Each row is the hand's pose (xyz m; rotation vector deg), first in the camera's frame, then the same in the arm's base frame.
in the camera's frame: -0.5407 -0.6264 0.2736 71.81 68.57 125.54
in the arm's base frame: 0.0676 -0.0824 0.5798 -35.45 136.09 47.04
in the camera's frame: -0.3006 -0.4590 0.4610 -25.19 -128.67 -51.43
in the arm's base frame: 0.0792 0.1742 0.3457 -7.84 151.04 -84.68
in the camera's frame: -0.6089 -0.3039 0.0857 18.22 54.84 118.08
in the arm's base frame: 0.1790 -0.3244 0.3097 -94.25 118.91 57.85
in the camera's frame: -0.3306 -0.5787 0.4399 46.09 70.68 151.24
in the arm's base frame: 0.0731 0.1668 0.4706 -46.98 160.55 49.74
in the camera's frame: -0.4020 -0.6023 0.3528 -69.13 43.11 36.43
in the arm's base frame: 0.0947 0.0652 0.5201 -179.41 3.23 0.21
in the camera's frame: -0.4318 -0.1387 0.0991 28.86 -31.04 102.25
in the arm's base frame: 0.2853 -0.2211 0.1177 -68.97 53.98 136.52
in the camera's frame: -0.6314 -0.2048 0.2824 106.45 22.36 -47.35
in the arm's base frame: 0.0153 -0.2448 0.1837 11.98 -4.79 8.52
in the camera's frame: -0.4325 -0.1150 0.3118 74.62 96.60 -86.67
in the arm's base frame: 0.1209 -0.0975 0.0587 3.48 3.94 -64.84
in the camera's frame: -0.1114 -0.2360 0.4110 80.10 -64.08 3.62
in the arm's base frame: 0.2438 0.2345 0.1064 5.77 -29.00 96.28
